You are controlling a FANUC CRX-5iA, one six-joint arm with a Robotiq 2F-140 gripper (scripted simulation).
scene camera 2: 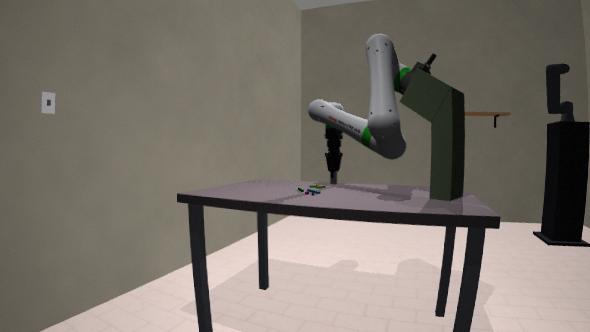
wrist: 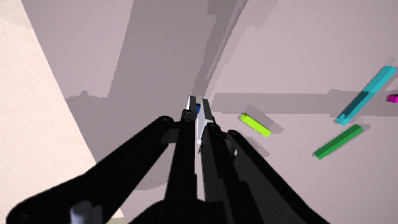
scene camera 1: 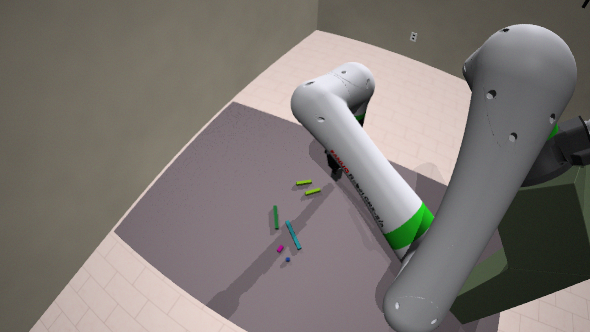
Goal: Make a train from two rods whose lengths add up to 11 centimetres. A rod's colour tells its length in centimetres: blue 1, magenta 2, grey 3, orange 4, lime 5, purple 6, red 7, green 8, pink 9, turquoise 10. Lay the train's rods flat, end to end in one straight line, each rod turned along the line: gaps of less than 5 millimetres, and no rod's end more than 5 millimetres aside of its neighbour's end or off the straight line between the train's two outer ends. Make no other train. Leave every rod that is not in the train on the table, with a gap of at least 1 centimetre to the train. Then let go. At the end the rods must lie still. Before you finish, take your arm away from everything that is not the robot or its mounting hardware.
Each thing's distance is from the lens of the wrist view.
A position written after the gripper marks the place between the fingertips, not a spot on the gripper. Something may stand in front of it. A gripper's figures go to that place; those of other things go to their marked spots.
gripper point(wrist: 196, 107): 20 cm
turquoise rod point(wrist: 375, 85): 33 cm
